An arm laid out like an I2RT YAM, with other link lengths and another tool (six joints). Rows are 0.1 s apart.
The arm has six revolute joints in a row. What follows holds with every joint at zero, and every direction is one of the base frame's. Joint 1 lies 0.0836 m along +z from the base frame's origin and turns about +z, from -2.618 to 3.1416 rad. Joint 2 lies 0.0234 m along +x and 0.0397 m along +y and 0.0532 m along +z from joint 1 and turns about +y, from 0 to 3.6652 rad. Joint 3 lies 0.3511 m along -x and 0.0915 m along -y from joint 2 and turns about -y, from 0 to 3.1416 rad. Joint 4 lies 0.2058 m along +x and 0.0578 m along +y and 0.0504 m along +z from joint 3 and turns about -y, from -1.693 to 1.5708 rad. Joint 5 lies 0.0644 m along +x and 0.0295 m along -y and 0.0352 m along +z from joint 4 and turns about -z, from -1.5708 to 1.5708 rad. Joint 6 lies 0.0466 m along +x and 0.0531 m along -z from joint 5 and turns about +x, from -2.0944 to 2.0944 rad. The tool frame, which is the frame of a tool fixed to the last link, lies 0.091 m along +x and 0.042 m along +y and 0.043 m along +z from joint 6; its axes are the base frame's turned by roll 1.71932, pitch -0.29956 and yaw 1.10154 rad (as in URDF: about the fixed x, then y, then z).
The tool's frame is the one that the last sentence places.
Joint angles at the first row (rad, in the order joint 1, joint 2, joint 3, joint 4, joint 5, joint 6):
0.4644, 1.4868, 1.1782, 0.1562, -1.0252, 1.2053
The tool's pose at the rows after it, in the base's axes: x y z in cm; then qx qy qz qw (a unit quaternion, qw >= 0):
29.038 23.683 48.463 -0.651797 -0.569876 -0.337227 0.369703
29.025 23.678 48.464 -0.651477 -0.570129 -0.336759 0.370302
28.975 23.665 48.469 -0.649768 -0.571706 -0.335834 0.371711
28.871 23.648 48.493 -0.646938 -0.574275 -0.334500 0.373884
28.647 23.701 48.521 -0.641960 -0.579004 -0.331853 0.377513
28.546 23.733 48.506 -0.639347 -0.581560 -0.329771 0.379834
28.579 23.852 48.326 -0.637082 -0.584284 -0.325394 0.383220
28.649 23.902 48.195 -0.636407 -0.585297 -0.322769 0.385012
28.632 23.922 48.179 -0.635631 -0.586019 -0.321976 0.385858
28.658 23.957 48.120 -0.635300 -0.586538 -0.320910 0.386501
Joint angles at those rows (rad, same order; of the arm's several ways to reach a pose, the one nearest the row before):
0.4645, 1.4868, 1.1782, 0.1559, -1.0313, 1.2041
0.4641, 1.4868, 1.1782, 0.1558, -1.0332, 1.2049
0.4625, 1.4872, 1.1782, 0.1562, -1.0405, 1.2049
0.4606, 1.4872, 1.1782, 0.1566, -1.0515, 1.2049
0.4606, 1.4872, 1.1782, 0.1566, -1.0679, 1.2045
0.4603, 1.4879, 1.1782, 0.1562, -1.0779, 1.2045
0.4599, 1.4940, 1.1782, 0.1566, -1.0901, 1.2045
0.4587, 1.4983, 1.1782, 0.1566, -1.0965, 1.2045
0.4587, 1.4990, 1.1782, 0.1570, -1.0996, 1.2049
0.4587, 1.5009, 1.1782, 0.1570, -1.1019, 1.2045

